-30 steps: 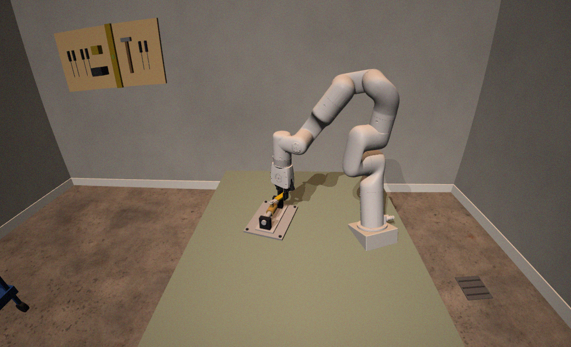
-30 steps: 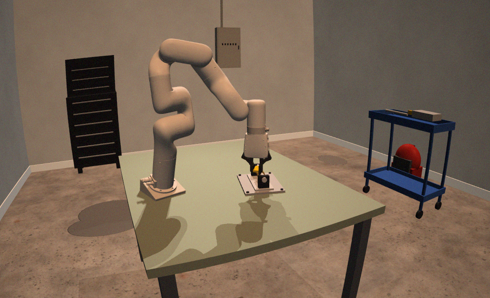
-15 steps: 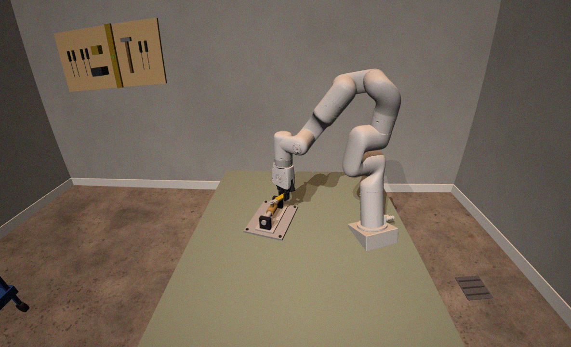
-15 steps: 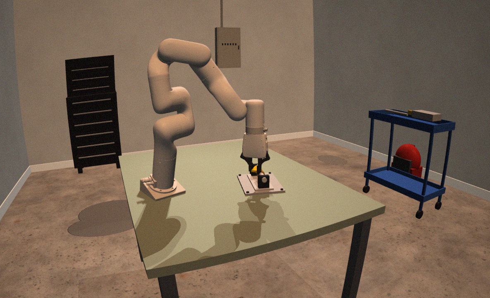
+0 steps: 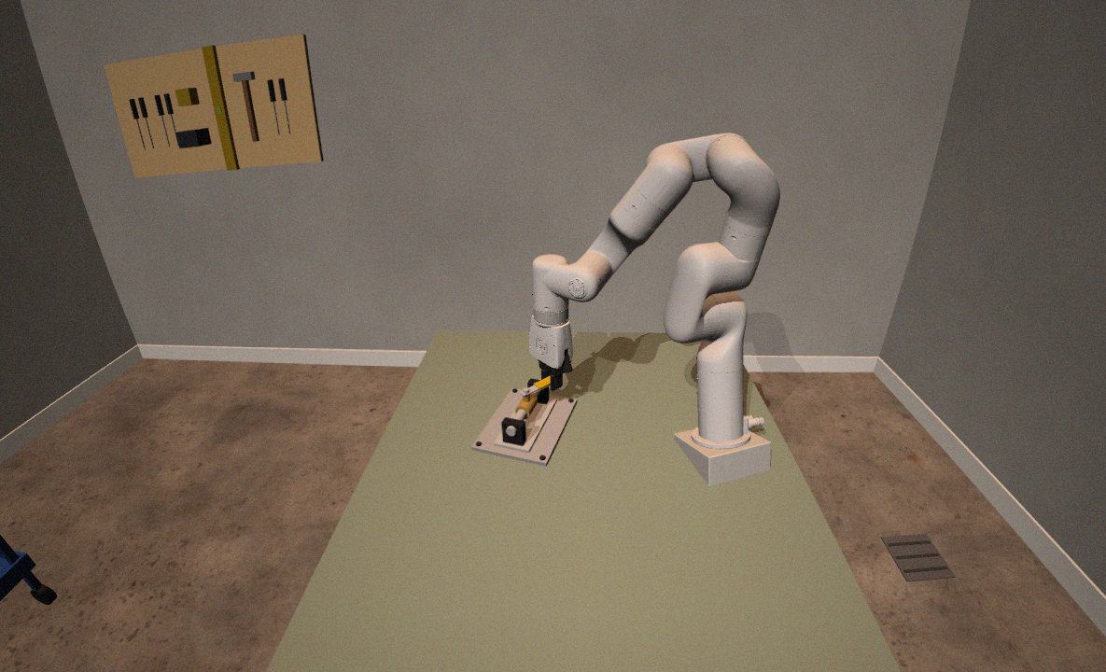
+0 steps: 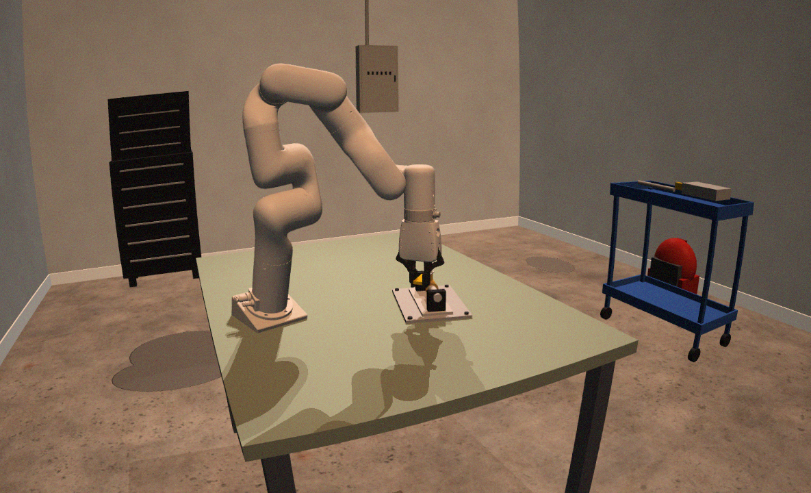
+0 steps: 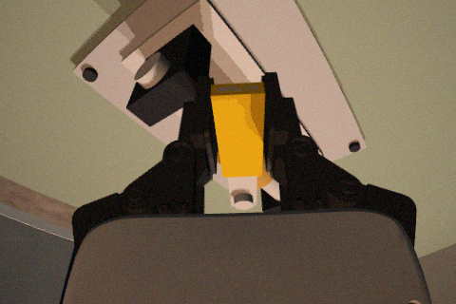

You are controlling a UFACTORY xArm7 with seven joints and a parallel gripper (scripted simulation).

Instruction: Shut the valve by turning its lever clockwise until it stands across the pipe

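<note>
My hand is 4 cm short of the yellow valve lever and 2 cm to the right of it. From my hand the other things lie so: baseplate (9 cm below, 6 cm ahead, 4 cm to the left).
</note>
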